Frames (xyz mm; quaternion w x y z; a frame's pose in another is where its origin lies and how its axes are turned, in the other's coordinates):
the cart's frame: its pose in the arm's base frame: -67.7 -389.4 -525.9 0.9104 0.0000 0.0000 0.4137
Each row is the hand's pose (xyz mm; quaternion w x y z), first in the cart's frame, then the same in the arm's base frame.
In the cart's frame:
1: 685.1 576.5 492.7 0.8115 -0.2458 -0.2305 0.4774
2: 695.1 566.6 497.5 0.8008 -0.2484 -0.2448 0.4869
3: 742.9 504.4 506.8 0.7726 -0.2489 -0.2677 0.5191
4: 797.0 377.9 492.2 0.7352 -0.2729 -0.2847 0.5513
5: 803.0 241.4 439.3 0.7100 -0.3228 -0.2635 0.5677
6: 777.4 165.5 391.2 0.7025 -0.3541 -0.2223 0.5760
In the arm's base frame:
1: -51.4 505.8 -33.2 0.5413 -0.1284 -0.3115 0.7704
2: -37.3 506.9 -28.4 0.5276 -0.1249 -0.3256 0.7746
3: 40.9 502.0 -19.1 0.4886 -0.1159 -0.3467 0.7922
4: 171.8 459.5 -33.7 0.4413 -0.1307 -0.3721 0.8061
5: 278.6 374.3 -86.6 0.4115 -0.1849 -0.3734 0.8106
6: 318.9 305.1 -134.7 0.4013 -0.2304 -0.3489 0.8150

